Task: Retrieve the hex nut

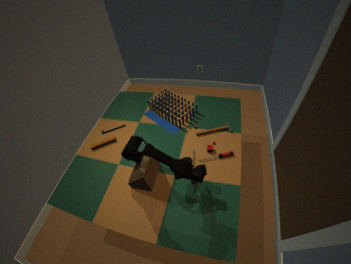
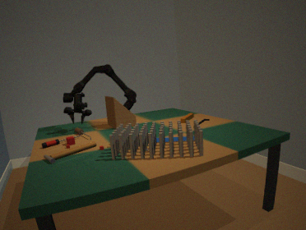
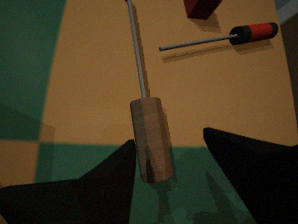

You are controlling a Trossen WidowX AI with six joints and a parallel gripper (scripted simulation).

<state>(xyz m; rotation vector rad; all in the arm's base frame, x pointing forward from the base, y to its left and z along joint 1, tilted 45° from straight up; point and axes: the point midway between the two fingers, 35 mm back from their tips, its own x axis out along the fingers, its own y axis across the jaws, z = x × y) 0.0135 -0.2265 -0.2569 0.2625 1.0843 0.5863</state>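
Now: gripper tip 420 mm short of the blue taped strip, 420 mm to the right of it and 70 mm above it. The rest, counted from my gripper tip: red cube (230 mm ahead, 50 mm to the right, 50 mm below); orange stick (60 mm ahead, 790 mm to the left, 60 mm below).
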